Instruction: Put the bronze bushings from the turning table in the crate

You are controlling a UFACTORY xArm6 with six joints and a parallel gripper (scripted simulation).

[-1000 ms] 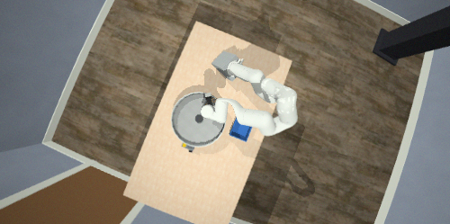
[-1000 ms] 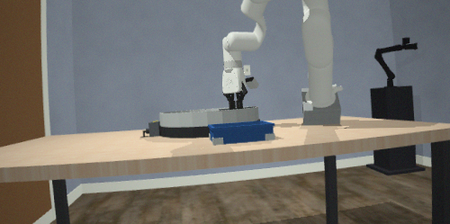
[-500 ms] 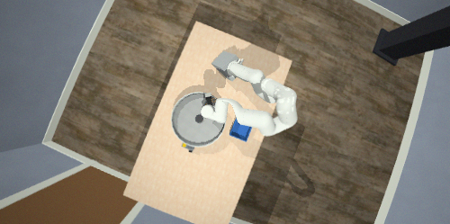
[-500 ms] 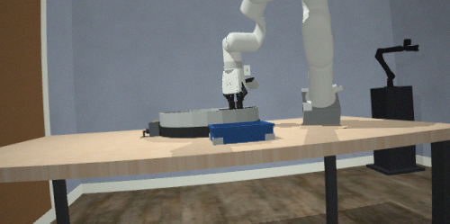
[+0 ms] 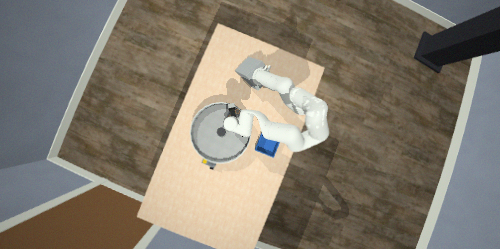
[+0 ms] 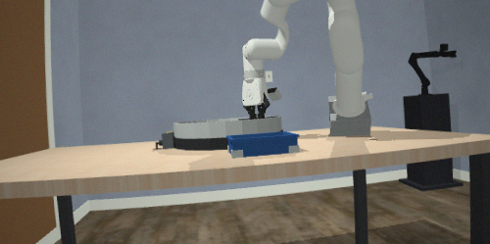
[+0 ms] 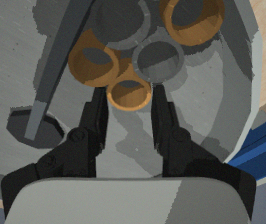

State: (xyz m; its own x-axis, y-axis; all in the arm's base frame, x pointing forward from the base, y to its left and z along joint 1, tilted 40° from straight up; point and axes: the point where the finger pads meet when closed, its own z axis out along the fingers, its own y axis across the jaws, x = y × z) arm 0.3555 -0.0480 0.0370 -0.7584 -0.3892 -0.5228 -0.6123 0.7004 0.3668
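Now: the blue crate 2 cm ahead of my hand, 29 cm to the left of it and 7 cm below it. The rest, counted from my hand: grey turning table (11 cm ahead, 5 cm to the right, 4 cm below).
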